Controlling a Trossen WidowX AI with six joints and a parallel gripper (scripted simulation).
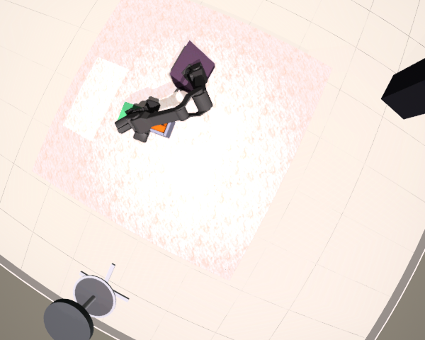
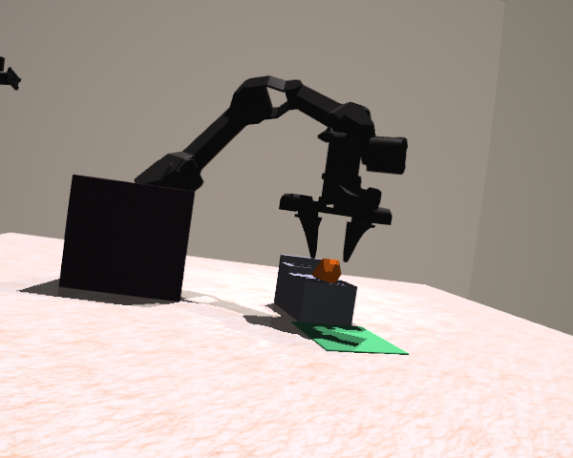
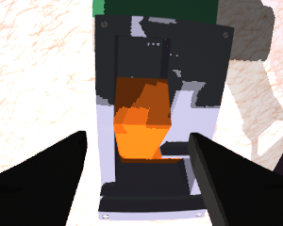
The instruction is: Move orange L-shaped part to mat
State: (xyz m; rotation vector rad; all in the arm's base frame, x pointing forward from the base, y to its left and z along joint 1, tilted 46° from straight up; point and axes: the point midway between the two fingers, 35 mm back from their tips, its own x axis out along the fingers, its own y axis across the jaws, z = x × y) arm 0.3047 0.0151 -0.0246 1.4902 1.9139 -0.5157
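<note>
Right now my gripper tip is 5 cm above the orange part, 3 cm to the right of it and 2 cm past it. From my gripper tip the other things lie so: green mat 15 cm to the right, 11 cm below, 2 cm ahead.
</note>
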